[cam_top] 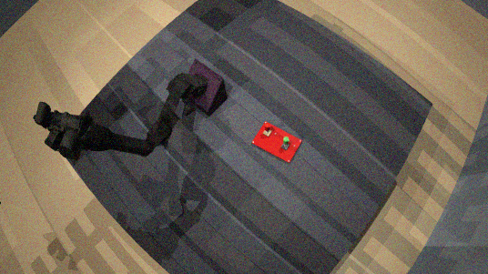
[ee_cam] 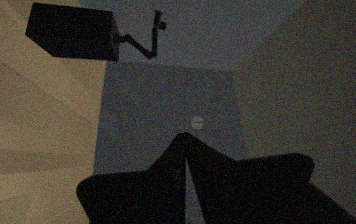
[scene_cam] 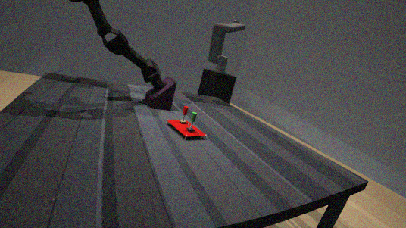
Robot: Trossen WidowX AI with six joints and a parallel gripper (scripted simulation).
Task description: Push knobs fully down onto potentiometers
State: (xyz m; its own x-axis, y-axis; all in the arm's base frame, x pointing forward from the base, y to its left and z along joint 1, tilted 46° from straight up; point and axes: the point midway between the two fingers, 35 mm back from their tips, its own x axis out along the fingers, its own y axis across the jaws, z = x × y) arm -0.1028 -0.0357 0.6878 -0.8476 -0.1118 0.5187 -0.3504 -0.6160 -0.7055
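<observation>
Now: gripper tip 52 cm to the right of the red knob, 50 cm short of it and 46 cm above it. From my gripper tip the other things lie so: green knob (59 cm ahead, 51 cm to the left, 46 cm below).
</observation>
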